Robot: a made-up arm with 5 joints. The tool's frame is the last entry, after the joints.
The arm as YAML. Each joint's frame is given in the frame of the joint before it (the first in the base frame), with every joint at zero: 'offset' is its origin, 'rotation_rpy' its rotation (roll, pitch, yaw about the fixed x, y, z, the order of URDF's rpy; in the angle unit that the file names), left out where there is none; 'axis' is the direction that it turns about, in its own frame. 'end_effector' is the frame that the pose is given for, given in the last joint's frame.
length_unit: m
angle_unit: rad
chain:
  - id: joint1
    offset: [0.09, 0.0, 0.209]
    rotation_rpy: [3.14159, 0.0, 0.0]
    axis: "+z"
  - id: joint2
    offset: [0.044, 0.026, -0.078]
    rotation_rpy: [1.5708, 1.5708, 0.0]
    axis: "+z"
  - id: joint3
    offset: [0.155, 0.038, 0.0]
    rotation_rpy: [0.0, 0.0, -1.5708]
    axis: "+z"
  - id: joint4
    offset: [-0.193, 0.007, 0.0]
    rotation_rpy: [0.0, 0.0, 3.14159]
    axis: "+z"
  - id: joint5
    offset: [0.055, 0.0, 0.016]
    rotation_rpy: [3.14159, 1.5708, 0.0]
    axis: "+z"
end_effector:
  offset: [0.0, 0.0, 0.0]
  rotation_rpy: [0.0, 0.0, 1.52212]
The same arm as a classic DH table. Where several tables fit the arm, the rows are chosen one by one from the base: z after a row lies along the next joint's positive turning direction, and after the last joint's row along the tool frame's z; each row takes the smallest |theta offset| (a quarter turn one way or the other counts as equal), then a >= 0, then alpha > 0; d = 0 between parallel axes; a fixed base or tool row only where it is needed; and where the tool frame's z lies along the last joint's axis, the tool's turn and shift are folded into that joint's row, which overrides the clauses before.
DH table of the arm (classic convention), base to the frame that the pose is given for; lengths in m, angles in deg. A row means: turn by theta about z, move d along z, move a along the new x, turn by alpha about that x. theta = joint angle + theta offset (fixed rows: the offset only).
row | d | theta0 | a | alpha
base (fixed) | 0 | 0 | 0.09 | 180
joint1 | -0.287 | 0 | 0.044 | 90
joint2 | 0 | -76.23 | 0.1596 | 0
joint3 | 0 | 74.15 | 0.1931 | 0
joint4 | -0.01 | -87.92 | 0 | 90
joint5 | -0.055 | -2.79 | 0 | 0

